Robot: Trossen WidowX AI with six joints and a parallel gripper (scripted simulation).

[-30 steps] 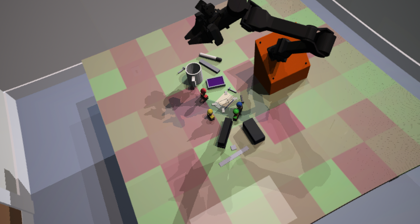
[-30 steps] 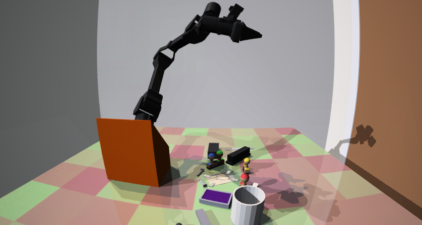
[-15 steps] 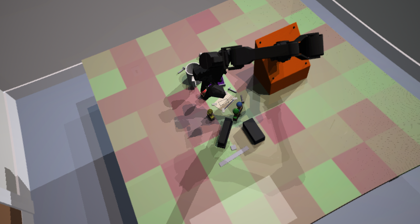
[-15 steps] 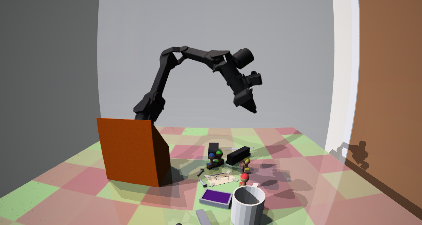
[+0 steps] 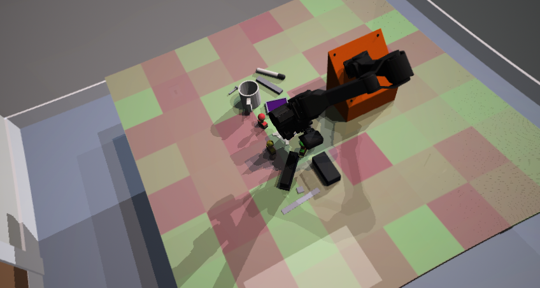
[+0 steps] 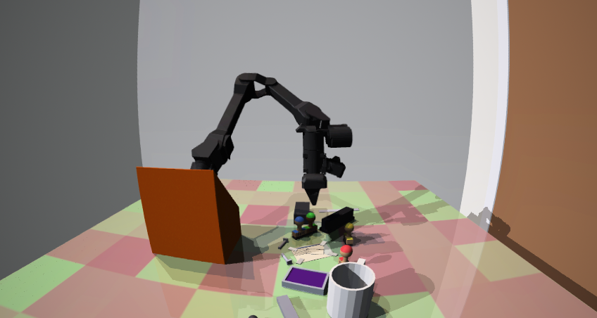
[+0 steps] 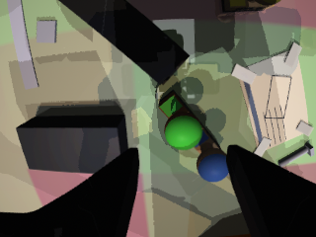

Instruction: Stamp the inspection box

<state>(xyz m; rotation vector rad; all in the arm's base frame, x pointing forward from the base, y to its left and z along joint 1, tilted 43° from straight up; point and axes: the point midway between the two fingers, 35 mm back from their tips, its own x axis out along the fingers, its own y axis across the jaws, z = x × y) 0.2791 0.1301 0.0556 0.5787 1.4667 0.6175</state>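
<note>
The green-knobbed stamp lies 10 mm behind my gripper tip and 80 mm below it. The rest, counted from my gripper tip: blue stamp (40 mm behind, 30 mm to the right, 80 mm below); then yellow-knobbed stamp (100 mm ahead, 60 mm to the right, 80 mm below); then card (110 mm to the right, 100 mm below).
</note>
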